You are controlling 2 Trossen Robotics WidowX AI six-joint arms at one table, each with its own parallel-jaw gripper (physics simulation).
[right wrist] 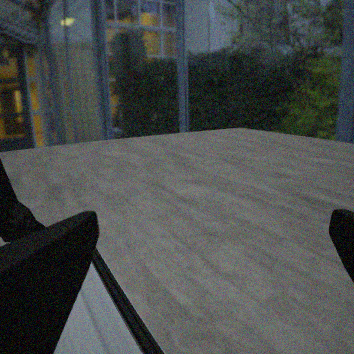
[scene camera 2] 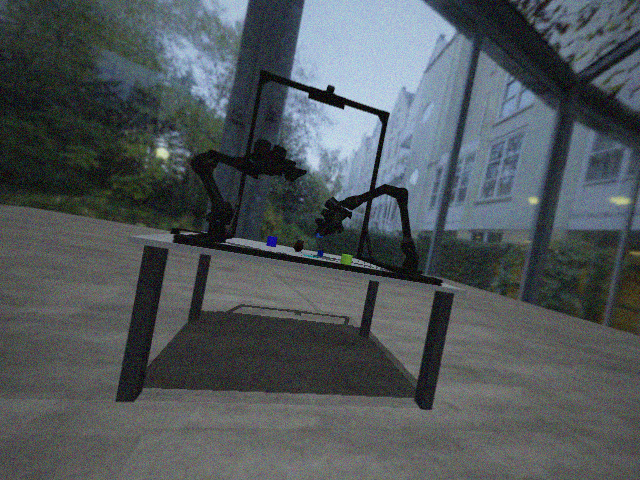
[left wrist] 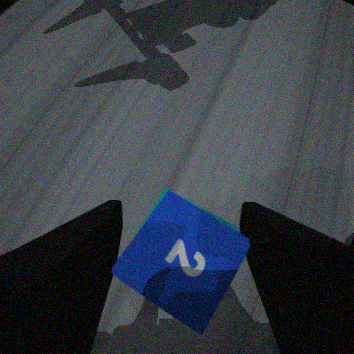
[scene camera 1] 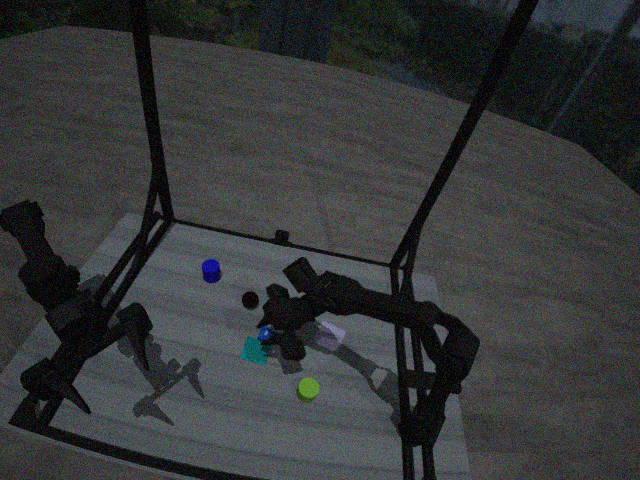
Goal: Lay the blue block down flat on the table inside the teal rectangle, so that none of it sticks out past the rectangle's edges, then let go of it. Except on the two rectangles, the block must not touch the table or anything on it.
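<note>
The blue block is between the fingers of my left gripper, which is shut on it. The face with a light "2" shows in the left wrist view. The block hangs in the air, clear of the table. The teal rectangle lies flat below; in the left wrist view the block covers most of it and thin strips show past two edges. My right gripper is open and empty, high up at the left of both scene views.
A lilac rectangle lies under the left arm. A lime cylinder, dark ball and large blue cylinder stand around. A small blue cylinder is hidden in scene camera 1.
</note>
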